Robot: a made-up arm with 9 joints. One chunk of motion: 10 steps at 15 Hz.
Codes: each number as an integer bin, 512 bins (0 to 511) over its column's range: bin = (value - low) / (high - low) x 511, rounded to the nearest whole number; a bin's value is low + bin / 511 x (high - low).
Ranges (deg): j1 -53..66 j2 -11..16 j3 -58..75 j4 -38..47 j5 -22..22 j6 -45..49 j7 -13..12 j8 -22..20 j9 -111..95
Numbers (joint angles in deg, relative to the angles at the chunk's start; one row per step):
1: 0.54 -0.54 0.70 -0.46 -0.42 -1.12 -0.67 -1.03 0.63
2: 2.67 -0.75 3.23 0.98 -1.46 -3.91 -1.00 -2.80 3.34
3: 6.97 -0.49 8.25 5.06 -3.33 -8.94 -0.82 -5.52 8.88
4: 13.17 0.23 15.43 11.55 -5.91 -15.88 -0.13 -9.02 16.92
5: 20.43 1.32 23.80 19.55 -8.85 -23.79 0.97 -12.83 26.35
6: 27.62 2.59 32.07 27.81 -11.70 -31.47 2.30 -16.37 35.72
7: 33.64 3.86 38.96 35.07 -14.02 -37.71 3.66 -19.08 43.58
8: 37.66 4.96 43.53 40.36 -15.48 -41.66 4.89 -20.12 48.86
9: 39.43 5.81 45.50 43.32 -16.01 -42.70 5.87 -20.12 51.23
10: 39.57 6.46 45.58 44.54 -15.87 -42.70 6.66 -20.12 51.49
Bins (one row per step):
1: 230 198 226 226 251 239 252 255 277
2: 239 194 235 234 239 223 245 234 284
3: 258 199 255 259 217 196 249 201 297
4: 284 213 282 298 187 158 263 158 317
5: 315 233 314 346 153 115 286 112 341
6: 346 257 346 396 120 74 313 68 364
7: 372 281 373 439 93 40 341 36 383
8: 389 302 390 471 76 18 366 23 397
9: 397 318 398 489 70 13 386 23 402
10: 398 330 398 496 71 13 402 23 403

